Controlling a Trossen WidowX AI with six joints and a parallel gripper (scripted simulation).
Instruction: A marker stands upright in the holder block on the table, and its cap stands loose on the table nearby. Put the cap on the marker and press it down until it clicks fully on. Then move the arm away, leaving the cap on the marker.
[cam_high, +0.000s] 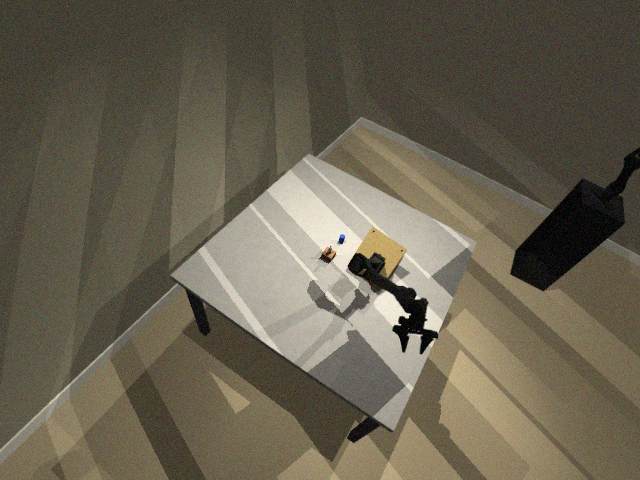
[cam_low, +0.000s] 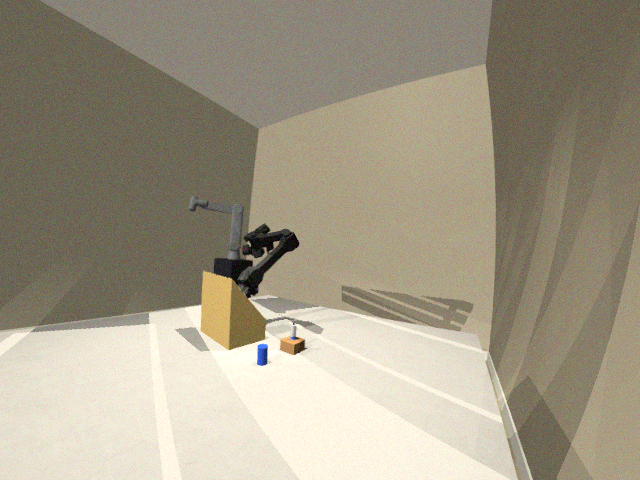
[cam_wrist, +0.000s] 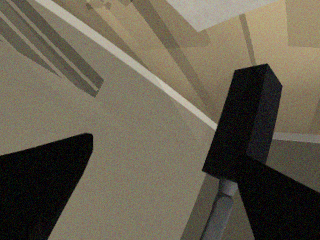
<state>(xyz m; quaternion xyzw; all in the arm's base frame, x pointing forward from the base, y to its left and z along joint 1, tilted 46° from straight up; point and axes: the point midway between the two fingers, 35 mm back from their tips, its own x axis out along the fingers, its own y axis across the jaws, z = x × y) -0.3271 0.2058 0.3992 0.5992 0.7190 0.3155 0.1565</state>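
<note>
Now: gripper tip 56 cm to the left of the blue cap, 56 cm short of it and 27 cm above it. Also, from my gripper tip: brown holder block (57 cm ahead, 43 cm to the right, 28 cm below).
</note>
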